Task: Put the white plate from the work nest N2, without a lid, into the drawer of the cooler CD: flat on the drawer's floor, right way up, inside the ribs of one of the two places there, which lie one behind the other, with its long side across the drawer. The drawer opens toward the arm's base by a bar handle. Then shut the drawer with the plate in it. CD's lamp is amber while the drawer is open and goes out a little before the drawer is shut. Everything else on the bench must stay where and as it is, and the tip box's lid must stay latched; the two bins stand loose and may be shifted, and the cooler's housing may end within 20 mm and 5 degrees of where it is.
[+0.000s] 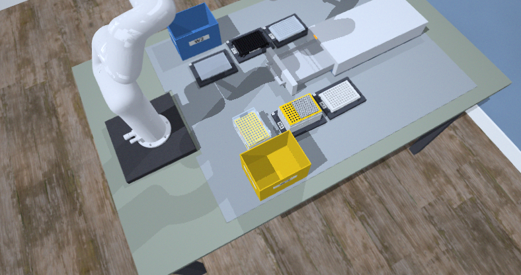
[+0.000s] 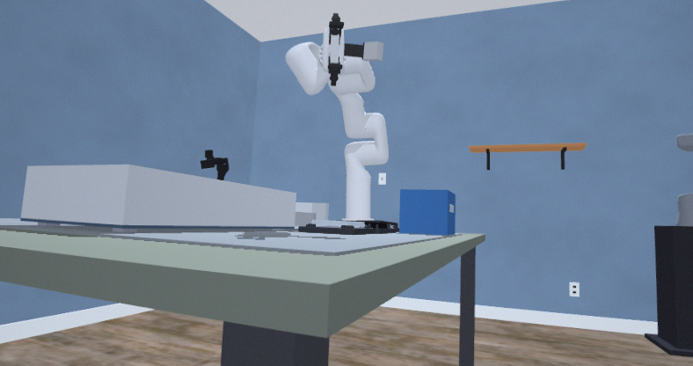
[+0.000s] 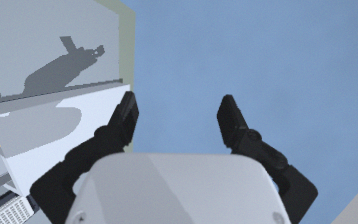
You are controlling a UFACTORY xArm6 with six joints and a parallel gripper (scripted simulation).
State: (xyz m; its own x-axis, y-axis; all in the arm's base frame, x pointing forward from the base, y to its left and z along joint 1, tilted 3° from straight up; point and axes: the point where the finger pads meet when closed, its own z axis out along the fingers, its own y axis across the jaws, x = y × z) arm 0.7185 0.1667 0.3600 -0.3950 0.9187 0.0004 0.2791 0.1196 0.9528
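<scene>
The white plate is 390 mm below my hand, 370 mm to the right of it and 60 mm behind it. Round my hand: black plate (390 mm below, 220 mm behind, 20 mm to the left); drawer (390 mm below, 180 mm to the right, 80 mm behind); cooler CD (380 mm below, 180 mm to the right, 60 mm ahead).
</scene>
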